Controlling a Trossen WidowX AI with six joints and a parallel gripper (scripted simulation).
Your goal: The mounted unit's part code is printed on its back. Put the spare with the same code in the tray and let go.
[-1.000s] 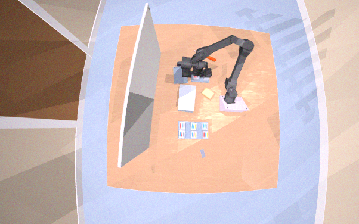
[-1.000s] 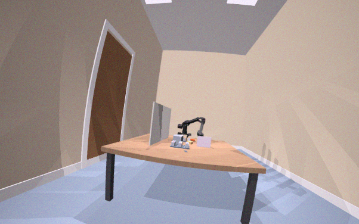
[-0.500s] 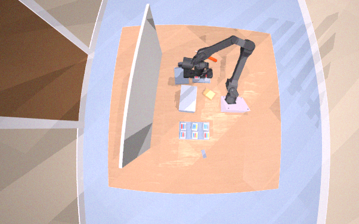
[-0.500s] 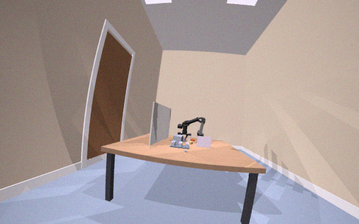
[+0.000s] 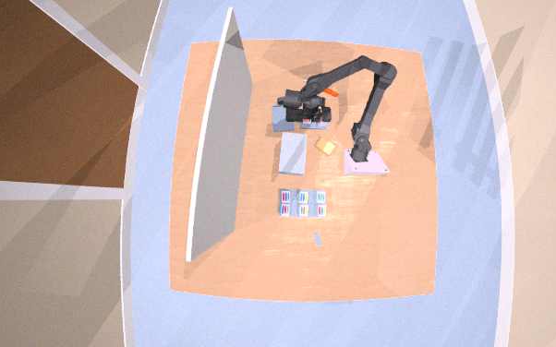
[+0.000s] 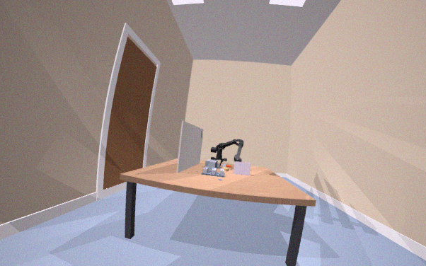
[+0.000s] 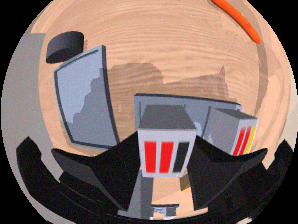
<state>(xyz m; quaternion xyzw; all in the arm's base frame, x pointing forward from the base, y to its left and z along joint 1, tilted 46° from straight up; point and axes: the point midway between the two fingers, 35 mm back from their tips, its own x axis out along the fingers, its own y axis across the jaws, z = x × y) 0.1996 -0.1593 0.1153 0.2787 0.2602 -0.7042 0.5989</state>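
Now: the low grey holder 30 mm behind my gripper tip and 10 mm below it. From my gripper tip the other things lie so: flat grey tray: 100 mm ahead, 30 mm to the right, 10 mm below; then tall grey panel: 300 mm ahead, 120 mm to the left, 210 mm above.
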